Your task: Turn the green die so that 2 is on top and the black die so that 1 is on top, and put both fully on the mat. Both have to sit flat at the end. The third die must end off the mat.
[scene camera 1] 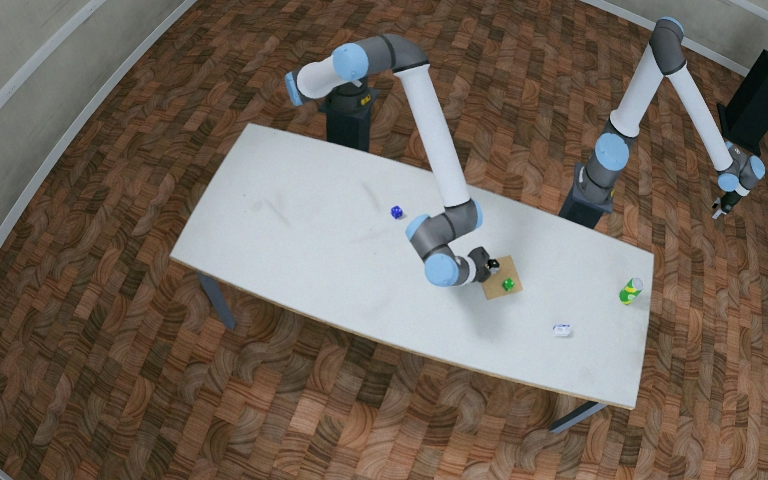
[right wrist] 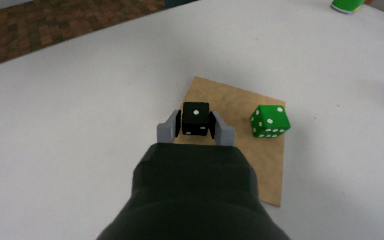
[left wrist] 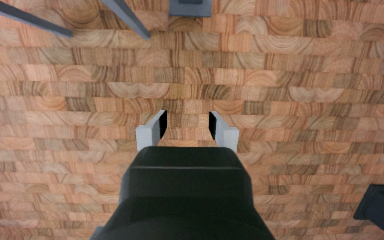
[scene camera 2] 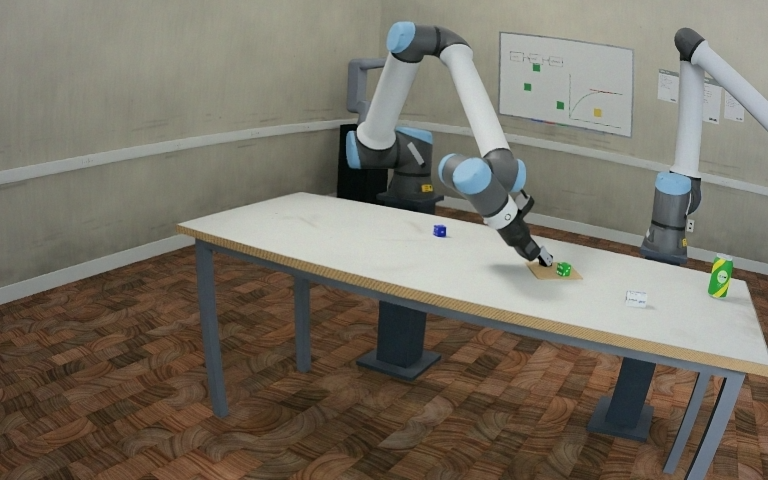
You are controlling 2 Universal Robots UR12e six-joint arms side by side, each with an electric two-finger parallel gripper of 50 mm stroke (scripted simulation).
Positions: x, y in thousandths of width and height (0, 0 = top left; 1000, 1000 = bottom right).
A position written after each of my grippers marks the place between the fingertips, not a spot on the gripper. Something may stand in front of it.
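Note:
My left gripper (left wrist: 491, 498) is there, and so is my right gripper (scene camera 2: 712, 545), which I also find in the right wrist view as the gripper (right wrist: 509, 498). A tan mat (scene camera 1: 643, 601) is in the scene too, and the right wrist view shows me that mat (right wrist: 611, 440) as well, though in the left wrist view the mat is out of frame. There is also a black die (right wrist: 512, 481). In the left wrist view the die is out of frame.

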